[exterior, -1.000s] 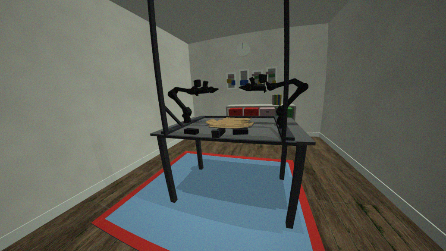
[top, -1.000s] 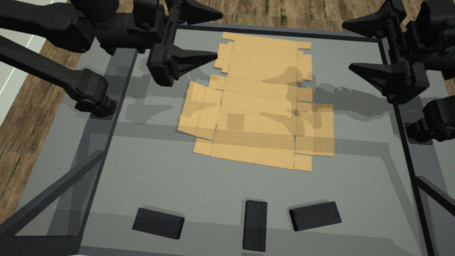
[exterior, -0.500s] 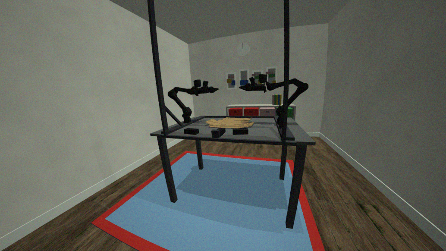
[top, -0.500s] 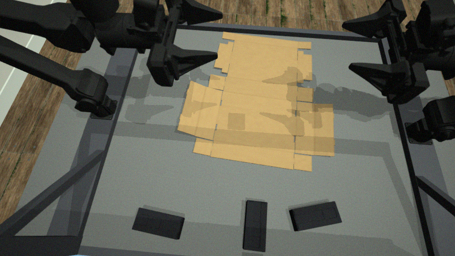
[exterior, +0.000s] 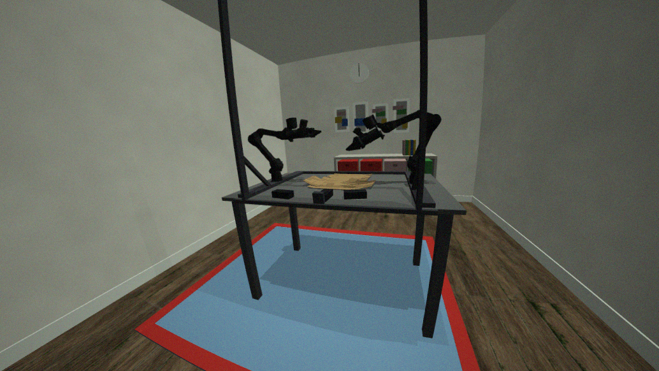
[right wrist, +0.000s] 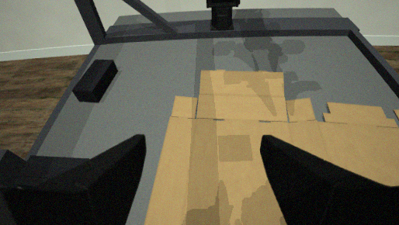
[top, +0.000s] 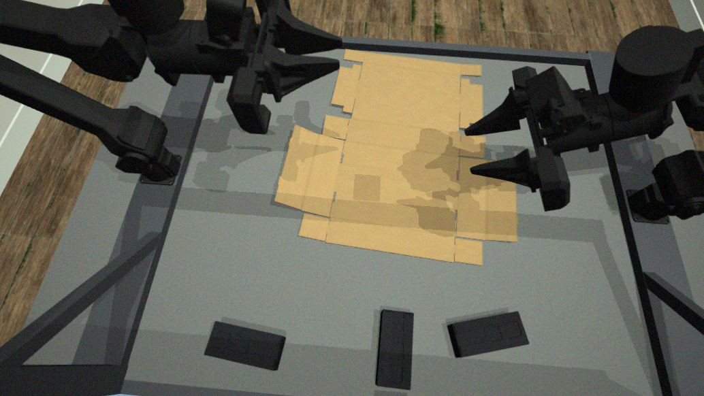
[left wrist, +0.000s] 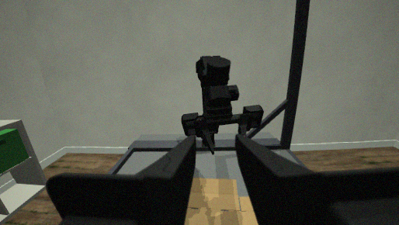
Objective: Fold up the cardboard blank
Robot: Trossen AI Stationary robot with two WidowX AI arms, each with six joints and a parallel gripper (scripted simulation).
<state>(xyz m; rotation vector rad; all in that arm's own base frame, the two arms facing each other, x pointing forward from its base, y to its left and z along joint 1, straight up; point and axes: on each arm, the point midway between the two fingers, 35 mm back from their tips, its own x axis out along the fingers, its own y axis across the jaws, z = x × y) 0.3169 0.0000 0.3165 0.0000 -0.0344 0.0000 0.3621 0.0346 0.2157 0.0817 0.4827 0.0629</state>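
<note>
Right now my left hand is 90 mm past the corner flap, 10 mm to the right of it and 330 mm above it. Also, from my left hand: dark frame rail (370 mm ahead, 140 mm to the right, 330 mm below).
</note>
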